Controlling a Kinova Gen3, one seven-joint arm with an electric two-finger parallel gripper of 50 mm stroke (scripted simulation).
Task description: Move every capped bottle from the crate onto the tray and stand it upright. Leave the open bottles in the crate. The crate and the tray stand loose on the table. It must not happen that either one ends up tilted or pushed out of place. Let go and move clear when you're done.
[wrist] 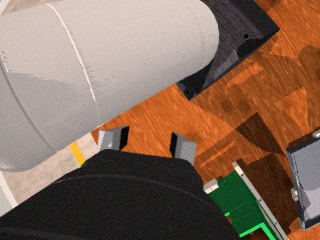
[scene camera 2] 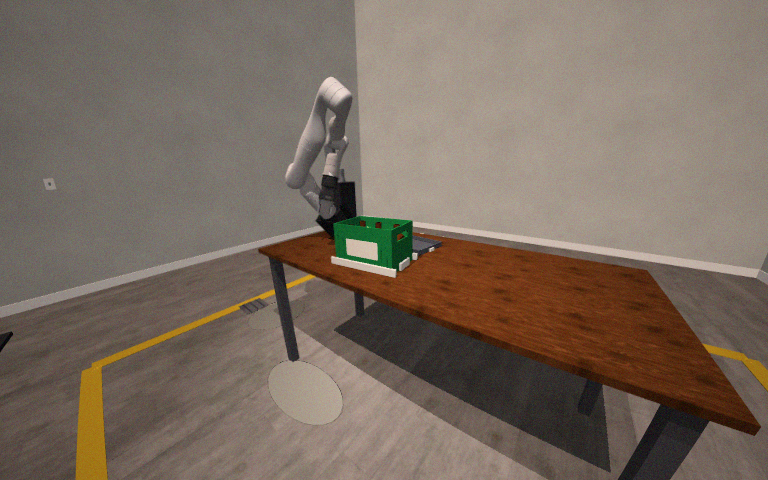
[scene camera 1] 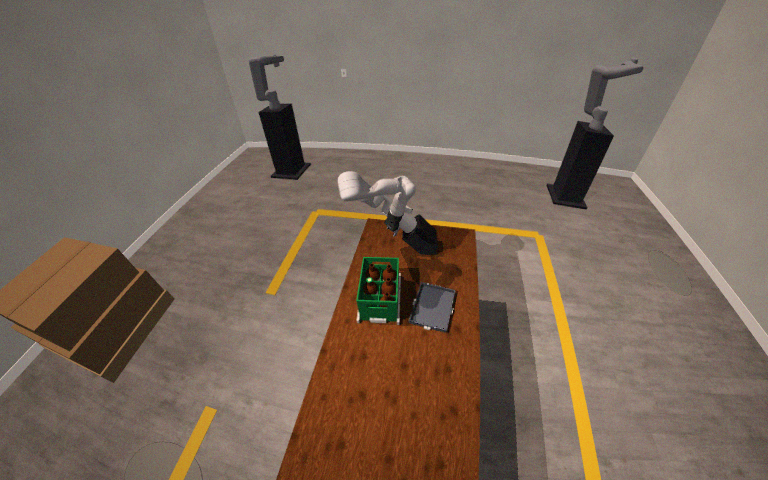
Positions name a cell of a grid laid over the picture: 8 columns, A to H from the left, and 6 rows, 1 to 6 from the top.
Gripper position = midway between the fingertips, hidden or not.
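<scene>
There is a grey tray (scene camera 1: E4) here in the scene, and along with it I can see my gripper (wrist: D4).
</scene>
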